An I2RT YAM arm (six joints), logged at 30 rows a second.
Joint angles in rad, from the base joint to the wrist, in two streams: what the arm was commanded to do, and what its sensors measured. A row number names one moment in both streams.
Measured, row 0: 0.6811 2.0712 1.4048 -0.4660 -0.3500 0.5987
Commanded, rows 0 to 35: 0.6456 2.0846 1.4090 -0.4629 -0.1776 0.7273; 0.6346 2.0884 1.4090 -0.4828 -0.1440 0.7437; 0.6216 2.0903 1.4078 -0.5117 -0.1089 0.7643; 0.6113 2.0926 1.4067 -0.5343 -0.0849 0.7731; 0.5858 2.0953 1.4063 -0.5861 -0.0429 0.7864; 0.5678 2.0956 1.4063 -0.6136 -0.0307 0.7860; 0.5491 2.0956 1.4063 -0.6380 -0.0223 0.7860; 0.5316 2.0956 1.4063 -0.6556 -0.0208 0.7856; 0.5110 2.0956 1.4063 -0.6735 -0.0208 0.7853; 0.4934 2.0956 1.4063 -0.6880 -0.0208 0.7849; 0.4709 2.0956 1.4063 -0.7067 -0.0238 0.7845; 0.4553 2.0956 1.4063 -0.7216 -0.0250 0.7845; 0.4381 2.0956 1.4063 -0.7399 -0.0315 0.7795; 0.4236 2.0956 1.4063 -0.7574 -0.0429 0.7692; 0.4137 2.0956 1.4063 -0.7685 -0.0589 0.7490; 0.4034 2.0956 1.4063 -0.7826 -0.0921 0.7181; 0.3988 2.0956 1.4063 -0.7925 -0.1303 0.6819; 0.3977 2.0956 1.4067 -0.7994 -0.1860 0.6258; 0.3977 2.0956 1.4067 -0.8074 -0.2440 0.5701; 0.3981 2.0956 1.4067 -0.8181 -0.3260 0.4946; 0.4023 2.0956 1.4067 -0.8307 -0.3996 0.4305; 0.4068 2.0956 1.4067 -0.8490 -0.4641 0.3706; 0.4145 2.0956 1.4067 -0.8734 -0.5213 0.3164; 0.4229 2.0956 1.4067 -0.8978 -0.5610 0.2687; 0.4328 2.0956 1.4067 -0.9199 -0.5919 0.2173; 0.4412 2.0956 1.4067 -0.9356 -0.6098 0.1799; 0.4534 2.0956 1.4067 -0.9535 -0.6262 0.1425; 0.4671 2.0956 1.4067 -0.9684 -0.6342 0.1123; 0.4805 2.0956 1.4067 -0.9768 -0.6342 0.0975; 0.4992 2.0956 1.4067 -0.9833 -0.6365 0.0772; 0.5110 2.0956 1.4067 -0.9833 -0.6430 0.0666; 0.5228 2.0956 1.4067 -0.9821 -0.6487 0.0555; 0.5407 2.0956 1.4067 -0.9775 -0.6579 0.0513; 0.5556 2.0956 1.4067 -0.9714 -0.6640 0.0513; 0.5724 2.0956 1.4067 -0.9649 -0.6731 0.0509; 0.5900 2.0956 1.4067 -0.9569 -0.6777 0.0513
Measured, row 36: 0.5476 2.0892 1.4128 -0.9707 -0.6178 0.1146
